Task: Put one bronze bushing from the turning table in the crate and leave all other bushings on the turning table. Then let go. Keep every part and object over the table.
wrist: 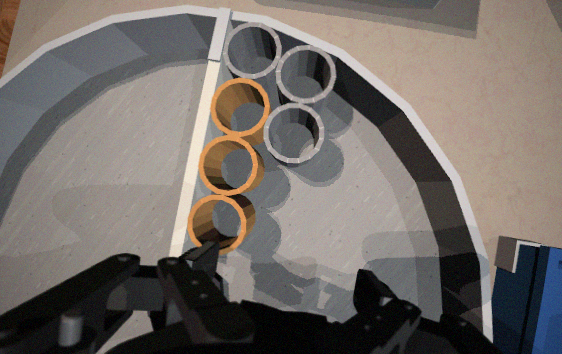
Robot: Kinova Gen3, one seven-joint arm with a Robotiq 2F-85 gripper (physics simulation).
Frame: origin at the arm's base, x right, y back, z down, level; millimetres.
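Seen in the pictures: gripper, fingertip midpoint: (285, 271).
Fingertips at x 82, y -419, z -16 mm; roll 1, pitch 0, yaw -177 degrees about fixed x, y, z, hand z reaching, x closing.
Note:
Offsets run from my fingertips to a thing's top centre. "spot": to the spot under its first point. Level surfaces: height alone.
Three bronze bushings {dz +3, dx +41, dy +98 mm} (223, 109) {dz +3, dx +44, dy +61 mm} (210, 170) {dz +3, dx +47, dy +22 mm} (200, 220) stand upright in a row along the pale divider {spot: dz +4, dx +66, dy +68 mm} (196, 150) on the turning table {dz +33, dx +76, dy -45 mm} (125, 135). Three grey bushings {dz +3, dx +38, dy +137 mm} (241, 50) {dz +3, dx +2, dy +124 mm} (286, 75) {dz +3, dx +5, dy +85 mm} (316, 125) stand at the far end, beside and beyond the bronze row. My gripper (285, 271) is open and empty over the turning table, on the near side of the bushings. Its left fingertip overlaps the near edge of the nearest bronze bushing in view; whether they touch I cannot tell. Part of the blue crate {spot: dz +89, dx -268, dy -32 mm} (552, 300) shows at the lower right, outside the rim.
The turning table's raised white rim {spot: dz +4, dx -84, dy +89 mm} (434, 142) curves between the bushings and the crate. Part of a grey object (400, 2) shows at the top edge, beyond the rim. The beige table top {dz +94 mm} (500, 125) lies outside the rim. Wooden floor shows at the upper left corner.

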